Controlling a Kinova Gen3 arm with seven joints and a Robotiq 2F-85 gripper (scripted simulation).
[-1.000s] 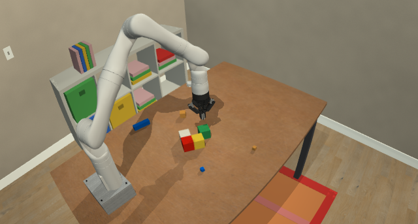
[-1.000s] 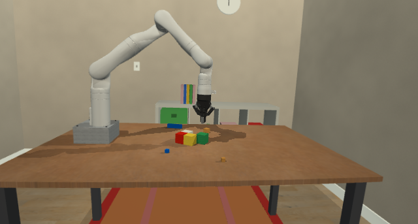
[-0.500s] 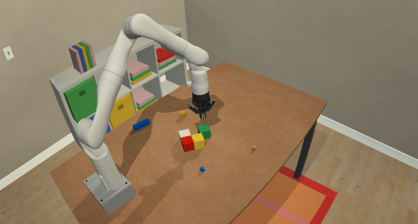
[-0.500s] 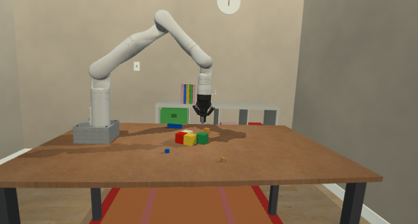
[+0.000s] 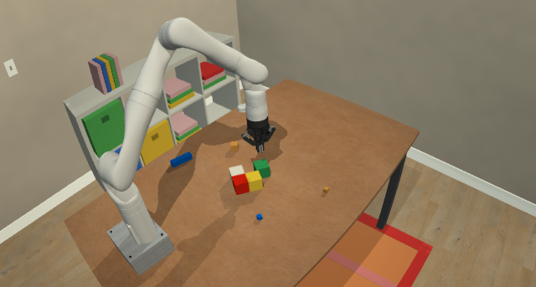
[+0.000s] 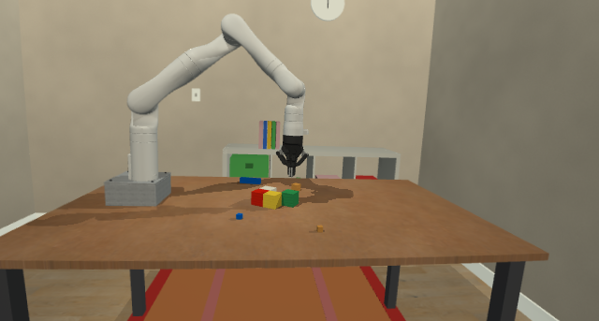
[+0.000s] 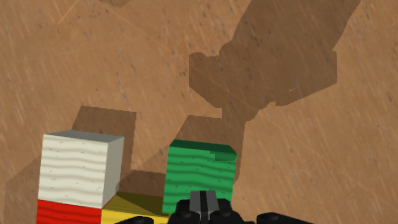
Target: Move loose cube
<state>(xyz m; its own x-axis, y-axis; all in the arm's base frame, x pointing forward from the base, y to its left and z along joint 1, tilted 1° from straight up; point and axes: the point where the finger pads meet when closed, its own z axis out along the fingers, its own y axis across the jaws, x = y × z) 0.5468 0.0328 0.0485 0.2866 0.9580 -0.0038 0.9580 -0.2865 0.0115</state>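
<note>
Right now the green cube is 100 mm below my hand. The rest, counted from my hand: red cube: 110 mm behind, 10 mm to the right, 100 mm below; then white cube: 90 mm behind, 40 mm to the left, 100 mm below; then yellow cube: 70 mm behind, 30 mm to the right, 100 mm below.
</note>
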